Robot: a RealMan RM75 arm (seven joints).
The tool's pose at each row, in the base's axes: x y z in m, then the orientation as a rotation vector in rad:
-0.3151 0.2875 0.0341 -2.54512 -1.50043 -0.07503
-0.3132 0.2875 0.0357 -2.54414 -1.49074 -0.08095
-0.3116 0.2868 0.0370 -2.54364 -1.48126 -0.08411
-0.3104 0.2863 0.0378 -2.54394 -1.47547 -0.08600
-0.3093 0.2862 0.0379 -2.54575 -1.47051 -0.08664
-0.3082 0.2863 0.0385 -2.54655 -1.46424 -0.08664
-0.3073 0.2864 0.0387 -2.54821 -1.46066 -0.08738
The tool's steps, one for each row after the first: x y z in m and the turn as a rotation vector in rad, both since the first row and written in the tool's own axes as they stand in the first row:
0.0011 0.0014 -0.0017 0.00239 0.00671 0.00503
0.0015 0.0030 -0.0032 0.00531 0.01159 0.01029
0.0018 0.0042 -0.0041 0.00664 0.01429 0.01370
0.0022 0.0052 -0.0043 0.00695 0.01537 0.01718
0.0029 0.0060 -0.0049 0.00875 0.01691 0.02117
0.0035 0.0067 -0.0051 0.00859 0.01769 0.02378

